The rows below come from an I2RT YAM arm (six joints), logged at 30 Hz.
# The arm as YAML. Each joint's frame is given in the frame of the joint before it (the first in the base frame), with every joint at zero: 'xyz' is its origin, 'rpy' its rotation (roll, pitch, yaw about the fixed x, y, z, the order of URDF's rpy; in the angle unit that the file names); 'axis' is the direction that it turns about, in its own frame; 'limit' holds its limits. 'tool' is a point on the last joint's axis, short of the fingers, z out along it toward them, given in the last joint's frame.
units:
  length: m
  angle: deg
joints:
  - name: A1
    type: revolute
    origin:
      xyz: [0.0, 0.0, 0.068]
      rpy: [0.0, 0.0, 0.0]
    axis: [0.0, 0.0, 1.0]
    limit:
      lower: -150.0
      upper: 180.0
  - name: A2
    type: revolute
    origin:
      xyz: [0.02, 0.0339, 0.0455]
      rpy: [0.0, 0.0, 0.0]
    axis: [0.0, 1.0, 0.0]
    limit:
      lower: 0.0
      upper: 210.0
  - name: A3
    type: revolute
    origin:
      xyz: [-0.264, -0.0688, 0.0]
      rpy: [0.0, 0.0, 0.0]
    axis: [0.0, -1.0, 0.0]
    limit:
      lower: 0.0
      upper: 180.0
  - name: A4
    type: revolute
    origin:
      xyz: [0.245, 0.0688, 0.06]
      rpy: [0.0, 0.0, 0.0]
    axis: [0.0, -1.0, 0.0]
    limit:
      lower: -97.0
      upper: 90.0
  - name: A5
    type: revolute
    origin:
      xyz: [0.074, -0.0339, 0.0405]
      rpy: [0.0, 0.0, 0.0]
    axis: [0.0, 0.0, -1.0]
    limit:
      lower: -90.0
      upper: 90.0
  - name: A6
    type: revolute
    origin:
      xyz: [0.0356, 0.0, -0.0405]
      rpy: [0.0, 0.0, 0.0]
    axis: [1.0, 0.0, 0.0]
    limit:
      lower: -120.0
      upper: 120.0
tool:
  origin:
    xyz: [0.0, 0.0, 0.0]
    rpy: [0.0, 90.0, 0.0]
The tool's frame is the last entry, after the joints.
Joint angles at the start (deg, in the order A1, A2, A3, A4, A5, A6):
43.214 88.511 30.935 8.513 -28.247 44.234
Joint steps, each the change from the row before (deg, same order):
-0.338 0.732 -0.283 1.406 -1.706 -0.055
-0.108 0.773 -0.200 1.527 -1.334 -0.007
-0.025 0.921 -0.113 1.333 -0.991 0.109
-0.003 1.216 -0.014 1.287 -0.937 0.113
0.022 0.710 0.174 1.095 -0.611 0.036
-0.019 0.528 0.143 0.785 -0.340 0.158
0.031 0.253 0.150 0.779 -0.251 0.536
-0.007 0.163 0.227 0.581 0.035 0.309
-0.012 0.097 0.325 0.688 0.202 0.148
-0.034 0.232 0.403 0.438 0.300 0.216
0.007 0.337 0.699 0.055 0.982 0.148
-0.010 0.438 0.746 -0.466 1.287 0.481
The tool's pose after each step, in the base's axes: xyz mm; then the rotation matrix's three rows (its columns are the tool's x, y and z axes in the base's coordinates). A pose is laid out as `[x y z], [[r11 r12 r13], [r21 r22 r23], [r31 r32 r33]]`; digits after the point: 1 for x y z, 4 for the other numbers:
[181.8 193.1 120.9], [[-0.9739 -0.2126 0.0796], [-0.0803 0.6506 0.7552], [-0.2123 0.7291 -0.6506]]
[182.4 193.9 118.9], [[-0.9737 -0.2179 0.0662], [-0.0895 0.6334 0.7686], [-0.2094 0.7425 -0.6363]]
[183.0 195.0 116.3], [[-0.9741 -0.2194 0.0545], [-0.0965 0.6214 0.7775], [-0.2044 0.7521 -0.6265]]
[183.8 196.4 112.8], [[-0.9750 -0.2186 0.0413], [-0.1040 0.6120 0.7840], [-0.1966 0.7601 -0.6194]]
[185.0 198.1 112.0], [[-0.9739 -0.2239 0.0364], [-0.1086 0.6009 0.7919], [-0.1992 0.7673 -0.6096]]
[186.2 199.3 111.3], [[-0.9737 -0.2252 0.0348], [-0.1090 0.5943 0.7968], [-0.2001 0.7721 -0.6032]]
[187.2 200.6 111.8], [[-0.9741 -0.2232 0.0358], [-0.1048 0.5865 0.8032], [-0.2003 0.7786 -0.5947]]
[188.5 201.8 112.8], [[-0.9736 -0.2243 0.0413], [-0.0997 0.5814 0.8075], [-0.2052 0.7821 -0.5885]]
[190.4 203.3 114.5], [[-0.9717 -0.2307 0.0514], [-0.0936 0.5752 0.8126], [-0.2171 0.7848 -0.5805]]
[192.5 204.7 115.6], [[-0.9706 -0.2327 0.0609], [-0.0862 0.5730 0.8150], [-0.2245 0.7858 -0.5763]]
[195.4 206.8 116.9], [[-0.9692 -0.2336 0.0786], [-0.0737 0.5790 0.8120], [-0.2352 0.7811 -0.5784]]
[198.2 208.4 117.1], [[-0.9701 -0.2224 0.0968], [-0.0560 0.5936 0.8028], [-0.2360 0.7734 -0.5884]]

